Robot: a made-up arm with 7 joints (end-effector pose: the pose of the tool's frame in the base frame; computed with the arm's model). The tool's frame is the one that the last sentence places.
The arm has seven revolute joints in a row. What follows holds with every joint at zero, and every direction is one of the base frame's.
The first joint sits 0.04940 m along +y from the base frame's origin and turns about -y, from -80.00 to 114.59 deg.
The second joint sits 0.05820 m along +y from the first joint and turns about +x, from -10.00 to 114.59 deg.
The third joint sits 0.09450 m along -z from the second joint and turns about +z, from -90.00 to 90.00 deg.
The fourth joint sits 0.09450 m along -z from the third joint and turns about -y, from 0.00 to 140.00 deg.
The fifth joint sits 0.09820 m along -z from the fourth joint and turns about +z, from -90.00 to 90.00 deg.
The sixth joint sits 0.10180 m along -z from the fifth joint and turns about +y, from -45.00 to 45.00 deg.
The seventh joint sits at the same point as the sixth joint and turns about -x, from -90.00 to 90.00 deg.
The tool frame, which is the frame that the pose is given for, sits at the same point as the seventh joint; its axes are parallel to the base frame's.
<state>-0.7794 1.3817 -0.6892 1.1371 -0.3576 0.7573 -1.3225</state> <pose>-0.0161 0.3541 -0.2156 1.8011 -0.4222 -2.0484</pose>
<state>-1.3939 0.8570 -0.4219 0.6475 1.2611 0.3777 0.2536</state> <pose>-0.2420 0.3387 -0.1551 0.3072 0.9210 0.4558</pose>
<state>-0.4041 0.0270 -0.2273 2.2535 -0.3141 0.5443 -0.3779</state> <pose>0.1139 0.0743 -0.1181 0.4339 -1.3626 -0.0139</pose>
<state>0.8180 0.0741 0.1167 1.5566 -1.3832 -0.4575 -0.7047</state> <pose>0.2742 0.1450 0.0153 -1.7817 2.4416 0.2128</pose>
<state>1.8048 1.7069 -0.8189 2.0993 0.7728 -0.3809 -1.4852</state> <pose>0.0826 0.2121 0.1410 -0.6188 2.5612 -0.9164</pose>
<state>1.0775 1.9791 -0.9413 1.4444 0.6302 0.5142 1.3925</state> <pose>0.1100 0.3679 0.0735 -0.0395 -0.5128 -0.5856</pose>
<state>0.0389 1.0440 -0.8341 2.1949 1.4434 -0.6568 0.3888</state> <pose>0.1144 0.1095 -0.1358 -1.4251 -1.5454 -0.0993</pose>
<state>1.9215 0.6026 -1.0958 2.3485 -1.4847 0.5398 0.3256</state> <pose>0.0827 0.0308 0.0997 -1.8767 1.5731 0.3047</pose>
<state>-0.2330 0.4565 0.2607 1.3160 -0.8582 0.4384 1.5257</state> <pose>0.1374 0.2579 -0.2309 -0.3283 0.1055 -0.7305</pose>
